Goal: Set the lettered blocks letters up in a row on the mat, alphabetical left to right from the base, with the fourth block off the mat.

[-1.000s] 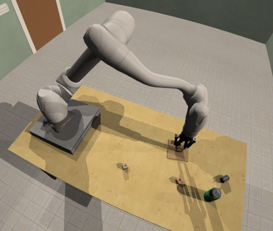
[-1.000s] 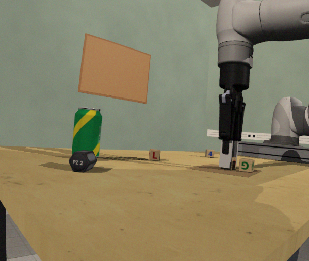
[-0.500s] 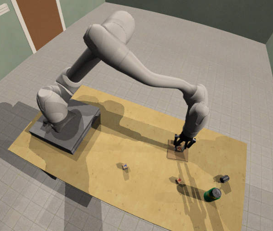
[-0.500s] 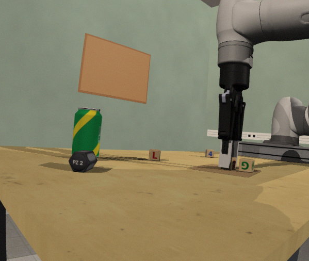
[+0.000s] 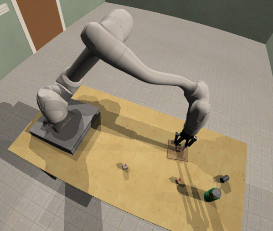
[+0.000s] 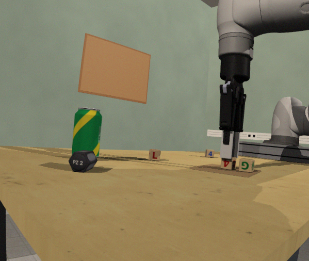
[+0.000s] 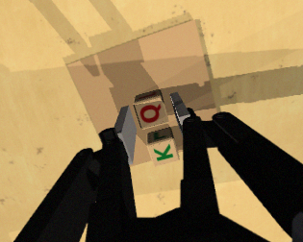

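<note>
Now: hand 240 mm past the T block, 290 mm to the left of it and 50 mm above it. The rest, counted from my hand: yellow can 300 mm ahead, 190 mm to the right; then brown mat 60 mm below.
</note>
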